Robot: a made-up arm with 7 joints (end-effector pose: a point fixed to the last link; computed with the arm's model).
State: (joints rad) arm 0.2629 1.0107 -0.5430 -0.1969 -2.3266 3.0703 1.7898
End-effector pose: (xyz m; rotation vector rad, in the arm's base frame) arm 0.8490 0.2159 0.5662 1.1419 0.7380 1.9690
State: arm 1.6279 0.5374 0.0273 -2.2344 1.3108 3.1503 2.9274
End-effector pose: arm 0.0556 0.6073 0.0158 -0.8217 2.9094 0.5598
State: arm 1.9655 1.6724 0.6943 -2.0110 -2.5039 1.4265 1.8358
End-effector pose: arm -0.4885 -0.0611 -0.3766 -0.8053 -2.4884 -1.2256
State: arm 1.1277 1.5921 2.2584 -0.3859 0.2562 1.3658 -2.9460
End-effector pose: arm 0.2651 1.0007 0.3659 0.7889 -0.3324 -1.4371
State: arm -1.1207 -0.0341 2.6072 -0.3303 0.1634 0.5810 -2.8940
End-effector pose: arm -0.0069 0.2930 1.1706 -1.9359 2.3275 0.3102
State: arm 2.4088 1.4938 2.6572 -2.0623 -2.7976 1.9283 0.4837
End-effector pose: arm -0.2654 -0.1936 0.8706 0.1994 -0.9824 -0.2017
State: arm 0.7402 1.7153 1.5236 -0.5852 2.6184 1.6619 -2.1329
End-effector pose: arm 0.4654 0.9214 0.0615 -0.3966 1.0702 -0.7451
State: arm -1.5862 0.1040 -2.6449 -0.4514 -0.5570 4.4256 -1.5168
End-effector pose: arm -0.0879 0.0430 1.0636 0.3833 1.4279 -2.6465
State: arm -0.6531 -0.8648 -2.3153 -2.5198 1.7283 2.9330 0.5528
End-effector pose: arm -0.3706 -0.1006 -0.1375 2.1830 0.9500 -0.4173
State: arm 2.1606 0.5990 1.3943 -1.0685 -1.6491 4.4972 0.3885
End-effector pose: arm -0.5912 0.1167 0.7559 0.9930 -0.0230 0.2308
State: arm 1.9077 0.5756 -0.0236 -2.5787 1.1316 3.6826 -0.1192
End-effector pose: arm -0.0473 0.4305 -0.0293 -2.6101 -1.2289 -0.7766
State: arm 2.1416 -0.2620 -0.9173 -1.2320 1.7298 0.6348 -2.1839
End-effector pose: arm 0.2383 0.4639 1.0114 1.3600 -1.1393 -0.4868
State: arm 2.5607 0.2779 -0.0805 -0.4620 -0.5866 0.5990 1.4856
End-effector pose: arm -0.4315 0.3752 1.0350 -2.9386 -0.7958 -0.6207
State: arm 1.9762 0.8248 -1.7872 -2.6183 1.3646 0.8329 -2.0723
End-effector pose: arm 0.5172 0.0773 0.1512 -1.2972 -1.2812 -0.0816
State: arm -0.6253 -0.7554 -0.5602 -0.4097 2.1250 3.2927 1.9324
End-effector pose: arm -0.5184 0.1140 0.9764 0.1217 -0.5191 -0.1522
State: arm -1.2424 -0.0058 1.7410 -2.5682 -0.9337 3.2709 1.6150
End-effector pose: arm 0.4338 0.3368 0.2221 -2.6161 0.1963 -0.6609
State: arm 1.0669 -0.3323 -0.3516 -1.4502 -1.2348 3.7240 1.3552
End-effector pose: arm 0.2669 0.2492 0.9442 -0.8479 -0.7213 -1.7330
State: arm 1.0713 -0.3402 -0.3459 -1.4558 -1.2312 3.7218 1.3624
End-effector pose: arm 0.2618 0.2490 0.9454 -0.8429 -0.7148 -1.7176
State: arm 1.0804 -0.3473 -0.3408 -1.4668 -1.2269 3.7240 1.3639
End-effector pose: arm 0.2573 0.2512 0.9439 -0.8369 -0.7160 -1.6975
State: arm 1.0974 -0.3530 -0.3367 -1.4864 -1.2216 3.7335 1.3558
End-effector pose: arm 0.2532 0.2576 0.9382 -0.8287 -0.7298 -1.6701
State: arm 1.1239 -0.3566 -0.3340 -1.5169 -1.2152 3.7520 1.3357
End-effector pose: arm 0.2498 0.2692 0.9268 -0.8178 -0.7589 -1.6336
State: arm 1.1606 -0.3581 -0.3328 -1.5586 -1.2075 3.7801 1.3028
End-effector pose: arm 0.2460 0.2860 0.9094 -0.8017 -0.8027 -1.5876
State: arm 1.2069 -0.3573 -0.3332 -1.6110 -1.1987 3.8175 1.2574
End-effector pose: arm 0.2409 0.3074 0.8858 -0.7784 -0.8593 -1.5323
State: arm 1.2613 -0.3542 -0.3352 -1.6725 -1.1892 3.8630 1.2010
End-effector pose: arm 0.2333 0.3321 0.8563 -0.7461 -0.9245 -1.4693
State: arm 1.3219 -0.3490 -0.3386 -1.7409 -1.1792 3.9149 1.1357
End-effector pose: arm 0.2224 0.3584 0.8218 -0.7040 -0.9934 -1.4002
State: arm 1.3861 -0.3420 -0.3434 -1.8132 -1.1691 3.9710 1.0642
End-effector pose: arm 0.2080 0.3841 0.7837 -0.6527 -1.0605 -1.3284
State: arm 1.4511 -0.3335 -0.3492 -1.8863 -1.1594 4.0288 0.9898
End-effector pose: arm 0.1905 0.4072 0.7437 -0.5947 -1.1212 -1.2568
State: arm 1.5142 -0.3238 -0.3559 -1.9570 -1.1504 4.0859 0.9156
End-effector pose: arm 0.1713 0.4266 0.7037 -0.5336 -1.1726 -1.1889
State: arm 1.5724 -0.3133 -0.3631 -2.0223 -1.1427 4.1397 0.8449
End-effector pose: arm 0.1519 0.4414 0.6657 -0.4737 -1.2135 -1.1280
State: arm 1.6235 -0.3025 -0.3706 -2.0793 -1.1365 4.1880 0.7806
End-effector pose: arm 0.1342 0.4520 0.6316 -0.4189 -1.2441 -1.0767
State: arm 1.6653 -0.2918 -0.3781 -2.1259 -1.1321 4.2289 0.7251
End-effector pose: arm 0.1197 0.4589 0.6028 -0.3725 -1.2662 -1.0371
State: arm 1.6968 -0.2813 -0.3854 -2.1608 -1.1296 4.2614 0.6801
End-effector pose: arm 0.1093 0.4633 0.5799 -0.3364 -1.2820 -1.0095
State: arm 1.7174 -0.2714 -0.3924 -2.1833 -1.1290 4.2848 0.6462
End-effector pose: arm 0.1035 0.4662 0.5637 -0.3111 -1.2934 -0.9946
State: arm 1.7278 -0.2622 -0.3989 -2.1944 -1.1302 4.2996 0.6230
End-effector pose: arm 0.1021 0.4684 0.5535 -0.2961 -1.3022 -0.9908
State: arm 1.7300 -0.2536 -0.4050 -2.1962 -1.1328 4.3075 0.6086
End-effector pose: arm 0.1043 0.4701 0.5481 -0.2894 -1.3096 -0.9958
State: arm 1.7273 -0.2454 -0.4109 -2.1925 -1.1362 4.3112 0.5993
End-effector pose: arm 0.1087 0.4718 0.5457 -0.2877 -1.3163 -1.0062
